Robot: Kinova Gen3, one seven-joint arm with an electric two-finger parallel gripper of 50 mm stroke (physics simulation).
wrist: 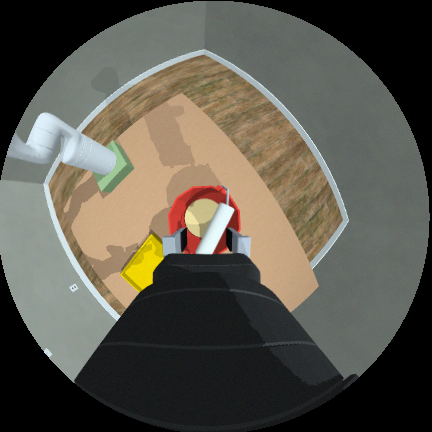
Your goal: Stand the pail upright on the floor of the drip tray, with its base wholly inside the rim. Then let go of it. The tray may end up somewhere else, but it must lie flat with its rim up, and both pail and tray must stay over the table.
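Places are measured from the arm's base along level axes (x left, y up, z ahead), in millimetres.
Where they show: gripper, fingertip midpoint: [206, 235]; arm's base at its link origin: [106, 162].
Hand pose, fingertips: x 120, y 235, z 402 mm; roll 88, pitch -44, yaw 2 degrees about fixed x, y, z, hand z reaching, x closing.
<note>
Each offset is from my fingertips to the top centre of the thing. "spot": to the spot under its first point. Level surfaces: height alone.
The red pail {dx +0, dy -66, dz -3 mm} [178, 216] stands upright on the tan table top, with its open mouth towards the camera and a round cream surface showing inside. Its wire handle with a white grip {spot: dx +23, dy -66, dz +11 mm} [219, 223] lies slanted across the mouth. My gripper [206, 235] is open, with its fingers apart on either side of the lower part of the white grip and over the near part of the pail. How high the fingers are above the grip is hard to tell. The yellow drip tray {dx -282, dy -270, dz +34 mm} [144, 264] lies flat to the left of the gripper, partly hidden by it, beside the pail.
The white arm [90, 154] rises from a green base block [123, 169] at the upper left of the tan table top {dy -298 mm} [240, 200]. The table's edge runs along the right, with wooden floor [270, 135] beyond it. Shadows fall on the table around the pail and tray.
</note>
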